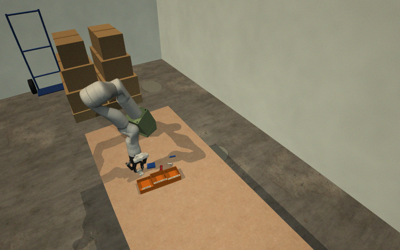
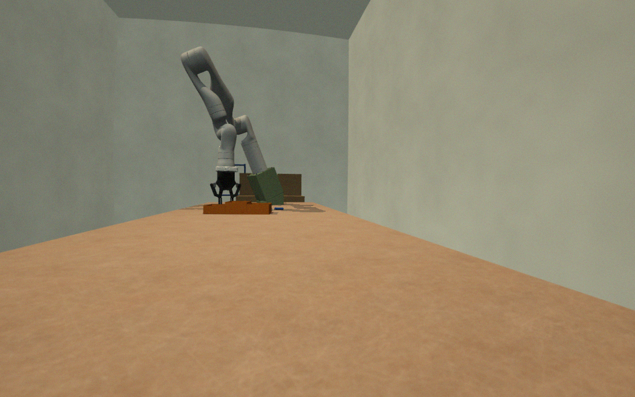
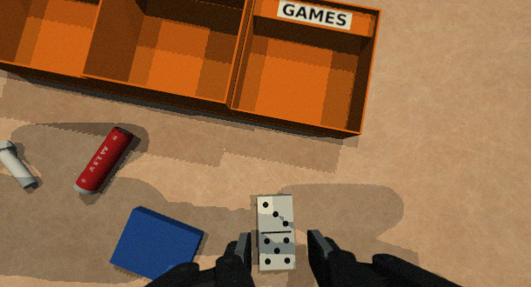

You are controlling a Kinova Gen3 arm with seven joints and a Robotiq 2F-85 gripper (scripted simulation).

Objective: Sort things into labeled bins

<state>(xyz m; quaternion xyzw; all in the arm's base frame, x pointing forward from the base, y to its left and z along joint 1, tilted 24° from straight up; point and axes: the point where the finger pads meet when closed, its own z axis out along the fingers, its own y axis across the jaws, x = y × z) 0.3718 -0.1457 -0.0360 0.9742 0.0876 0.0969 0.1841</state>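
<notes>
Now: hand 30 mm above the white domino and 10 mm short of it. The rest, counted from my hand: joined orange bins (130 mm ahead, 80 mm to the left, 10 mm below); red battery (130 mm to the left, 40 mm ahead, 30 mm below); blue block (80 mm to the left, 30 mm below, 10 mm behind).
</notes>
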